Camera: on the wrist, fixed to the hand. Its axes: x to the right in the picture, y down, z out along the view.
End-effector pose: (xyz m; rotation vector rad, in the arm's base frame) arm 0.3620 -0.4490 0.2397 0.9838 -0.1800 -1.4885
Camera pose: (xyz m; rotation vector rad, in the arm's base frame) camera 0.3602 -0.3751 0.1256 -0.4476 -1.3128 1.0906
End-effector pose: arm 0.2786 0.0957 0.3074 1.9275 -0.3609 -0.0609
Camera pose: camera 0.3077 0.2206 0.2625 -0.3338 -2.9131 1.1052
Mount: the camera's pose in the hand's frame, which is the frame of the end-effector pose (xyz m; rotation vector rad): -0.0128 -0.0894 -0.1016 0.0468 -0.7050 2.9619
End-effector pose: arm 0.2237 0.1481 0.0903 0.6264 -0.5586 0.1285
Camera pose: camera 0.2841 0.1363 -0.0309 0.6571 1.5460 -2.4536
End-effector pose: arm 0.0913 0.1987 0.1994 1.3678 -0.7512 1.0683
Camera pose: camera 0.1520 0.3060 0.1421 0.4104 1.7257 -1.1125
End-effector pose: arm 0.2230 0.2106 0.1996 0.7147 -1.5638 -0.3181
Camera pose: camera 0.3435 0.1715 0.1504 -2.1127 -1.5309 1.7389
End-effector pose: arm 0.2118 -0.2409 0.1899 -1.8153 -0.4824 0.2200
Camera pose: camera 0.2209 -0.3145 0.3038 0.6143 -1.8108 -2.2368
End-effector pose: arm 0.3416 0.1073 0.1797 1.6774 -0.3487 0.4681
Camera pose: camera 0.3626 0.2212 0.1085 0.1543 2.3909 -1.2641
